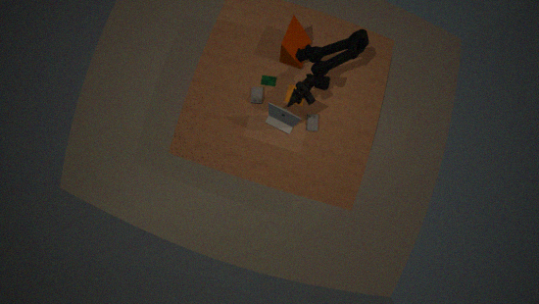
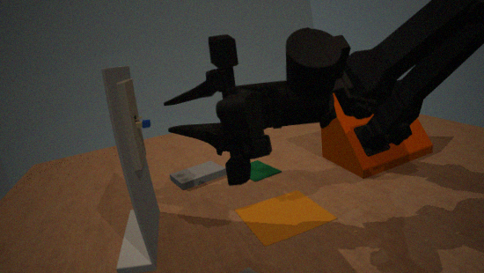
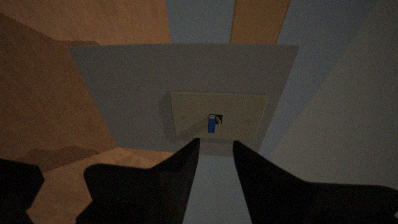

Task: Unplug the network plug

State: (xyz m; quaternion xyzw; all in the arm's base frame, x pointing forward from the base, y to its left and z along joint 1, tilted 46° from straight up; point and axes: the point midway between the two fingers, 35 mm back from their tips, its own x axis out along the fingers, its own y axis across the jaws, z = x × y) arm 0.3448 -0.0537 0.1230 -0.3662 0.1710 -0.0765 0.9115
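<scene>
The network plug is 4 cm ahead of my gripper tip and 1 cm to the right of it. From my gripper tip the other things lie so: green patch 18 cm below, 17 cm to the right, 17 cm behind; then grey upright panel 6 cm below, 6 cm ahead, 1 cm to the right; then yellow marked square 18 cm below, 14 cm behind, 2 cm to the left.
</scene>
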